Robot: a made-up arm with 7 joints.
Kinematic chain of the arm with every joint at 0, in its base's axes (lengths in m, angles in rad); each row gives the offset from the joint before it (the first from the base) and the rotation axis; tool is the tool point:
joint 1: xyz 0 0 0.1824 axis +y
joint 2: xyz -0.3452 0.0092 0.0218 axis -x
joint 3: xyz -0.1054 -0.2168 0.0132 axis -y
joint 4: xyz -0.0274 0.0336 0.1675 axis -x
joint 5: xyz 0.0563 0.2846 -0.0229 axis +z
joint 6: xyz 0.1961 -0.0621 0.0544 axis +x
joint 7: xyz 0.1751 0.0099 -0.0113 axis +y
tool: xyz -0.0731 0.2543 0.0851
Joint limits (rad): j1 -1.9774..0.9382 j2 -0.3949..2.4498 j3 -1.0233..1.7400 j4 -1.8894..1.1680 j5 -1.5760..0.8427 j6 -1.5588..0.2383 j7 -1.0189..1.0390
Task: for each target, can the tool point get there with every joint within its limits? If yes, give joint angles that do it. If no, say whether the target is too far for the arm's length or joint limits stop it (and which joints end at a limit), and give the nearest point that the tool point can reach.
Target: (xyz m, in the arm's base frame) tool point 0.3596 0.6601 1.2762
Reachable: no: joint limits stop it (at a limit: joint 1, joint 4, joint 5, joint 7) | nearest point 0.2809 0.5756 1.1828 | short by 0.149 m
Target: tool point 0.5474 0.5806 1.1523
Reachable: no: joint limits stop it (at a limit: joint 1, joint 4, joint 5, joint 7) | nearest point 0.4431 0.5058 1.0746 | short by 0.150 m
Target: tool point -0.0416 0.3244 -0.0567
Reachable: yes | joints -0.8628 1.3304 0.6897 0.1032 -0.1982 -0.6718 -0.0861
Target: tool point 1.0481 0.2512 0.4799
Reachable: no: joint limits stop it (at a limit: joint 1, joint 4, joint 5, joint 7) | nearest point 0.7246 0.1913 0.5026 | short by 0.330 m
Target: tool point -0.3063 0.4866 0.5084
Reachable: yes | joints 0.6803 1.9039 0.9973 -1.5517 -1.1735 -0.4224 0.4155
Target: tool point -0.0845 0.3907 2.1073
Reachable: no: too far | nearest point -0.1413 0.2463 1.5140 | short by 0.613 m
